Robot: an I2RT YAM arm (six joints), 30 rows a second.
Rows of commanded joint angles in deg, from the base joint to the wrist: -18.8, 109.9, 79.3, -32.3, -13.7, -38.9; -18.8, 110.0, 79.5, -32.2, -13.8, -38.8; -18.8, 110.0, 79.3, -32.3, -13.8, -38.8; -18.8, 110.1, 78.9, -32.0, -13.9, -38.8; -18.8, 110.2, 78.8, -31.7, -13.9, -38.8; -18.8, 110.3, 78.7, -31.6, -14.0, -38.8; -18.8, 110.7, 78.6, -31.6, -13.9, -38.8; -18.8, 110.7, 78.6, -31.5, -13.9, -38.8; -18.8, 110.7, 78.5, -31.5, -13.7, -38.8; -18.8, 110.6, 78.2, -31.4, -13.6, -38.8; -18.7, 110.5, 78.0, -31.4, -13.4, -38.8; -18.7, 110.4, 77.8, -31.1, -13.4, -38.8; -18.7, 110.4, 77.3, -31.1, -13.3, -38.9; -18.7, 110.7, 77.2, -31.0, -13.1, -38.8; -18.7, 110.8, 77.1, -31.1, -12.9, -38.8; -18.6, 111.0, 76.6, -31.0, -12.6, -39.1; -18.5, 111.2, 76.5, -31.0, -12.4, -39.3; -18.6, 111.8, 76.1, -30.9, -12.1, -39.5; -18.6, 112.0, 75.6, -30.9, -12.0, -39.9; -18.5, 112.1, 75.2, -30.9, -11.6, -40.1; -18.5, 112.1, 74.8, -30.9, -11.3, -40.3; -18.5, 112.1, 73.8, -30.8, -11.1, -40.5; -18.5, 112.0, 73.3, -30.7, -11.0, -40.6; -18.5, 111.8, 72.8, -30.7, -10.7, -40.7
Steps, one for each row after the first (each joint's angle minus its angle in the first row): 0.0, 0.1, 0.2, 0.1, -0.1, 0.1; 0.0, 0.1, 0.0, 0.0, -0.1, 0.1; 0.0, 0.2, -0.4, 0.3, -0.2, 0.1; 0.0, 0.3, -0.5, 0.6, -0.2, 0.1; 0.0, 0.4, -0.6, 0.7, -0.3, 0.1; 0.0, 0.8, -0.7, 0.7, -0.2, 0.1; 0.0, 0.8, -0.7, 0.8, -0.2, 0.1; 0.0, 0.8, -0.8, 0.8, 0.0, 0.1; 0.0, 0.7, -1.1, 0.9, 0.1, 0.1; 0.1, 0.6, -1.3, 0.9, 0.3, 0.1; 0.1, 0.5, -1.5, 1.2, 0.3, 0.1; 0.1, 0.5, -2.0, 1.2, 0.4, 0.0; 0.1, 0.8, -2.1, 1.3, 0.6, 0.1; 0.1, 0.9, -2.2, 1.2, 0.8, 0.1; 0.2, 1.1, -2.7, 1.3, 1.1, -0.2; 0.3, 1.3, -2.8, 1.3, 1.3, -0.4; 0.2, 1.9, -3.2, 1.4, 1.6, -0.6; 0.2, 2.1, -3.7, 1.4, 1.7, -1.0; 0.3, 2.2, -4.1, 1.4, 2.1, -1.2; 0.3, 2.2, -4.5, 1.4, 2.4, -1.4; 0.3, 2.2, -5.5, 1.5, 2.6, -1.6; 0.3, 2.1, -6.0, 1.6, 2.7, -1.7; 0.3, 1.9, -6.5, 1.6, 3.0, -1.8
